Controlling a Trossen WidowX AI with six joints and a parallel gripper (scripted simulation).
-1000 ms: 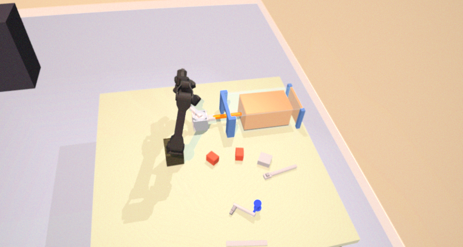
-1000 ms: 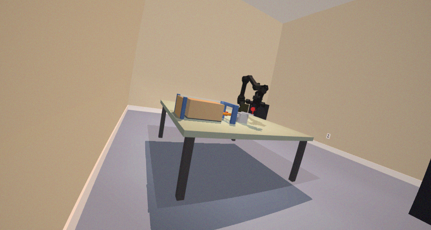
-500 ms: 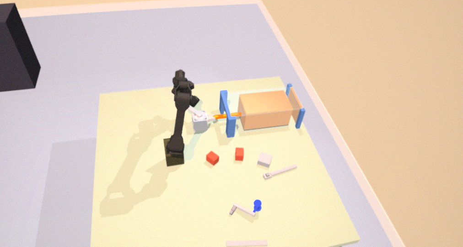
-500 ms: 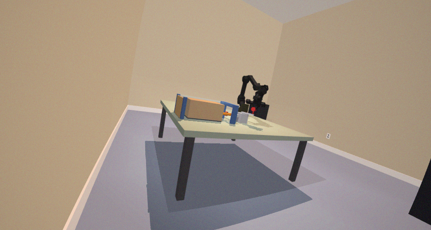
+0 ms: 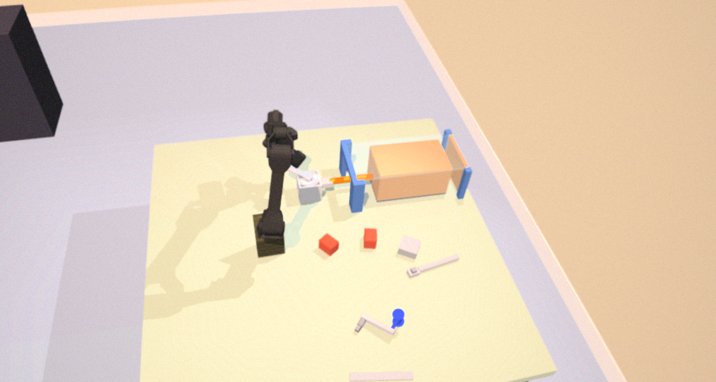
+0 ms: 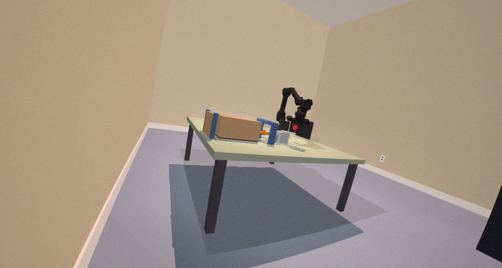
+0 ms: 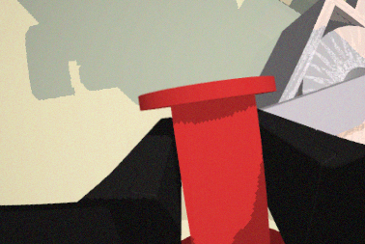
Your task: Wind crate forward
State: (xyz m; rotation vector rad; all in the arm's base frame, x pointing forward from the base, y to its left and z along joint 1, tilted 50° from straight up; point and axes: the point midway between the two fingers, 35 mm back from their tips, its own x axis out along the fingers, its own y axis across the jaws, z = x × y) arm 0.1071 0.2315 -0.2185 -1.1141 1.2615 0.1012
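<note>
The blue steel frame lies 220 mm ahead of my gripper tip, 80 mm to the right of it and 30 mm below it. Round my gripper tip: winch: 50 mm ahead, 90 mm to the right, 100 mm below; then red spool grip: 10 mm behind, 10 mm to the right; then red-knobbed handle: 10 mm ahead, 40 mm to the right, 30 mm below.
</note>
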